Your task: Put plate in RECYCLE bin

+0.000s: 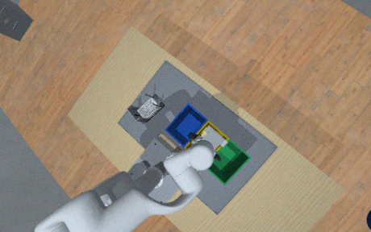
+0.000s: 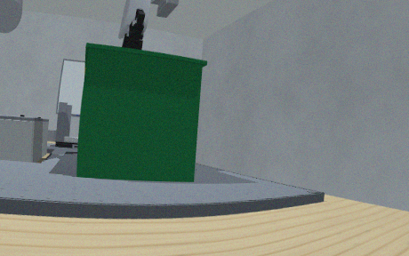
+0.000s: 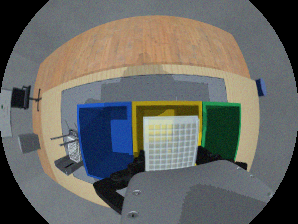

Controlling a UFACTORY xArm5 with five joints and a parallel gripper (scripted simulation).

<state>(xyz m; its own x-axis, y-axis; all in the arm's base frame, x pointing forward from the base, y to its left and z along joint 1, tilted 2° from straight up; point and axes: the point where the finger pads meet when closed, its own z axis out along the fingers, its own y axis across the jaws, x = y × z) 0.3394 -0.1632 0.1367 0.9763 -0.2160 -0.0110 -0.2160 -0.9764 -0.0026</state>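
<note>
Now: the yellow bin 13 cm below my hand. From my hand the other things lie so: green bin (13 cm to the right, 13 cm below, 3 cm behind); 96-well plate (1 cm below); blue bin (13 cm to the left, 13 cm below, 3 cm ahead).
</note>
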